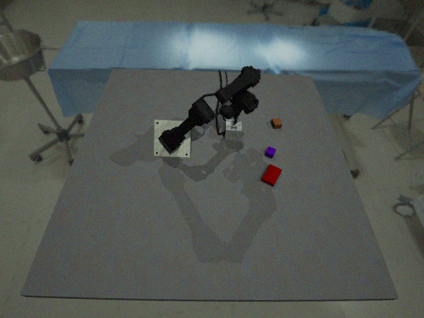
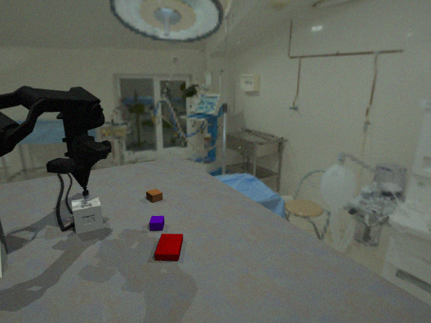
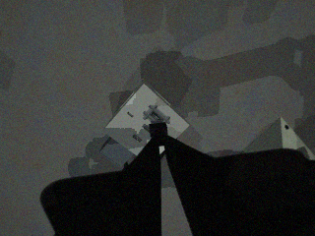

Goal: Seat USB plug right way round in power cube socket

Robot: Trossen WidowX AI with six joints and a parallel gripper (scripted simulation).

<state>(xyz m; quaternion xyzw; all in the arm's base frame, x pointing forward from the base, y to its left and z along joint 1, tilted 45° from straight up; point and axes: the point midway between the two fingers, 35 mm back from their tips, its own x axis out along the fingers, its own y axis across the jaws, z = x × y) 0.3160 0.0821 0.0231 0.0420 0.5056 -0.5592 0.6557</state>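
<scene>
Now: gripper tip 20 mm above the dark USB plug. Round my gripper tip: orange block (250 mm ahead, 120 mm below, 70 mm to the left); purple cube (170 mm ahead, 120 mm to the right, 120 mm below); USB socket (70 mm below).
</scene>
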